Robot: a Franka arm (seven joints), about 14 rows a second.
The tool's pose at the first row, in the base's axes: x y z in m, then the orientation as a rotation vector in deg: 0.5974 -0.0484 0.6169 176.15 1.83 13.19
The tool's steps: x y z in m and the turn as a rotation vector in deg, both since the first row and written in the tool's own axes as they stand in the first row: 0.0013 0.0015 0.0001 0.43 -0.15 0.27; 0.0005 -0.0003 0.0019 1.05 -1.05 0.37; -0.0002 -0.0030 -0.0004 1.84 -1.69 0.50; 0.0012 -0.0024 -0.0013 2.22 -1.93 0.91; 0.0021 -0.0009 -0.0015 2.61 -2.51 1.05; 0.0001 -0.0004 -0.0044 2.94 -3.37 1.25
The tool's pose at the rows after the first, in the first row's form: 0.5987 -0.0499 0.6171 176.62 1.46 13.00; 0.5982 -0.0482 0.6151 177.33 1.34 11.64; 0.5971 -0.0454 0.6171 178.18 1.21 10.69; 0.5984 -0.0459 0.6182 178.61 0.61 10.35; 0.5992 -0.0474 0.6186 179.06 0.41 9.47; 0.5968 -0.0477 0.6212 179.46 0.10 8.14
